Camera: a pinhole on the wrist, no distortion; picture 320 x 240 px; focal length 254.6 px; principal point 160.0 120.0 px. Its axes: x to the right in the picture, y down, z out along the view. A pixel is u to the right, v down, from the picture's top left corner.
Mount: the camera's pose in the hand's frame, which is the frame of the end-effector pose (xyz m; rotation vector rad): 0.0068 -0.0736 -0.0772 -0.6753 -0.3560 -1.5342
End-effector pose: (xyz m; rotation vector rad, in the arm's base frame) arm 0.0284 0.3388 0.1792 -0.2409 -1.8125 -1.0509
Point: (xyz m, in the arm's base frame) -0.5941 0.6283 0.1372
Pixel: outside the picture
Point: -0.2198 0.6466 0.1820
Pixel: 271.4 83.5
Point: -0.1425 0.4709 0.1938
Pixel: 278.8 115.2
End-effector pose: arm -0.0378 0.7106 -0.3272 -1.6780 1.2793 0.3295
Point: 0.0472 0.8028 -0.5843
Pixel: 221.0 179.2
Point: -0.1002 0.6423 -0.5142
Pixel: 36.7 224.7
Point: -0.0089 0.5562 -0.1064
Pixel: behind the camera
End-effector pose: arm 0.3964 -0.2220 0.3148 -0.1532 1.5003 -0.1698
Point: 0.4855 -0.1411 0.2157
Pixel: 119.6 154.1
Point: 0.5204 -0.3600 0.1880
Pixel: outside the picture
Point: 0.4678 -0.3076 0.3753
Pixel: outside the picture
